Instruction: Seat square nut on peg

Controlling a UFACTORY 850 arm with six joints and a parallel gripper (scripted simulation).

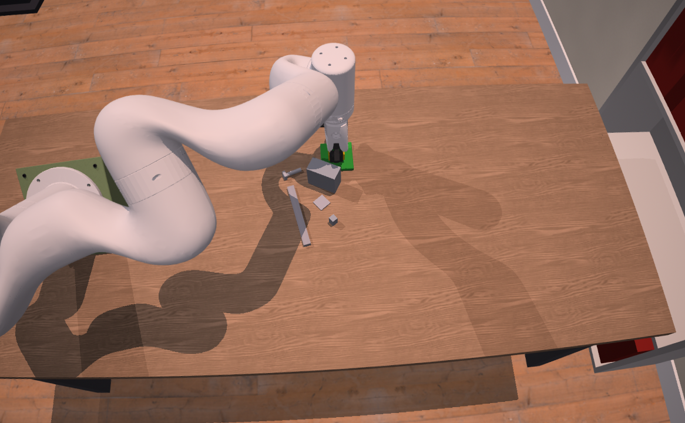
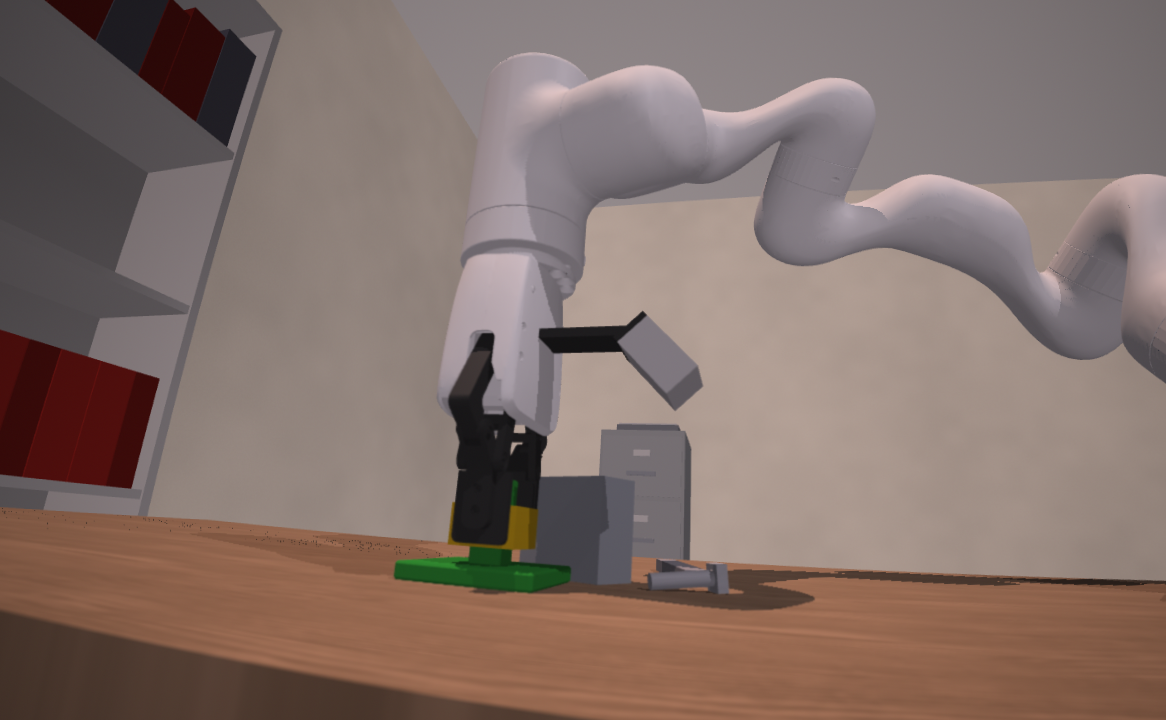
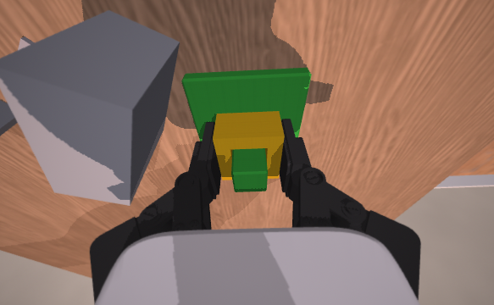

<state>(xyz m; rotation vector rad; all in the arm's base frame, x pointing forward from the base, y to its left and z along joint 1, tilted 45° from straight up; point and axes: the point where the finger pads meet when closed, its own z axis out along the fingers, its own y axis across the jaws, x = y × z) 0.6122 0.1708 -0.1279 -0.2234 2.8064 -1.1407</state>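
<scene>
The grey block lies 7 cm to the right of my hand, 2 cm behind it and 1 cm below it. Round my hand: small grey cube (18 cm to the right, 3 cm below); grey bolt (11 cm behind, 6 cm to the right, 3 cm below); flat grey tile (13 cm to the right, 4 cm below, 3 cm behind).
</scene>
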